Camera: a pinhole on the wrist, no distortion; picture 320 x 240 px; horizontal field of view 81.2 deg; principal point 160.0 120.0 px. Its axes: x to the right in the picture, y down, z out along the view. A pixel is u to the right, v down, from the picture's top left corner.
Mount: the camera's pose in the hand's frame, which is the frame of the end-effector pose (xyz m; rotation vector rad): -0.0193 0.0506 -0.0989 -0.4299 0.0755 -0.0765
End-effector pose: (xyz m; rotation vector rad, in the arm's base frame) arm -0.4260 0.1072 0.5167 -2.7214 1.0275 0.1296
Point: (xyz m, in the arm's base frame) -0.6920 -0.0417 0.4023
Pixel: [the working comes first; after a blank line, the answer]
In the camera's frame: -0.0987 0.1539 0.2569

88 232
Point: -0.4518 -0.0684 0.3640
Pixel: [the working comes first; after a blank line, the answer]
In the camera's frame: 0.1139 0.0331 0.2477

246 145
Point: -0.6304 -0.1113 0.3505
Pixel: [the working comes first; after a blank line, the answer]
In the camera's frame: -0.0037 0.1633 0.3038

158 220
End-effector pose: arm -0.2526 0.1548 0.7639 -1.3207 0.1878 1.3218
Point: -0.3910 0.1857 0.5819
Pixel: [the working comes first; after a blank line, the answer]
In the camera's frame: 0.1025 0.0874 0.1970

257 203
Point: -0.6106 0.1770 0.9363
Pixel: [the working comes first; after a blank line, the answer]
In the camera's frame: -0.2481 -0.0630 0.3653

33 88
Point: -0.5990 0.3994 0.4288
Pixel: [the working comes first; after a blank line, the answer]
In the camera's frame: 0.2381 0.1709 0.4919

250 185
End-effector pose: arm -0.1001 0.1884 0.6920 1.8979 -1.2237 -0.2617
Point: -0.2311 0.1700 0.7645
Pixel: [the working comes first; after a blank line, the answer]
In the camera's frame: -0.0288 0.0244 0.1618

127 148
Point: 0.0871 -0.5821 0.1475
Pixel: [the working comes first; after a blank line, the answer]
In the camera's frame: 0.6074 -0.6793 0.5459

outside the picture
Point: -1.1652 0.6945 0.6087
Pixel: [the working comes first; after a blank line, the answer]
In the camera's frame: -1.0214 0.1910 0.5606

outside the picture
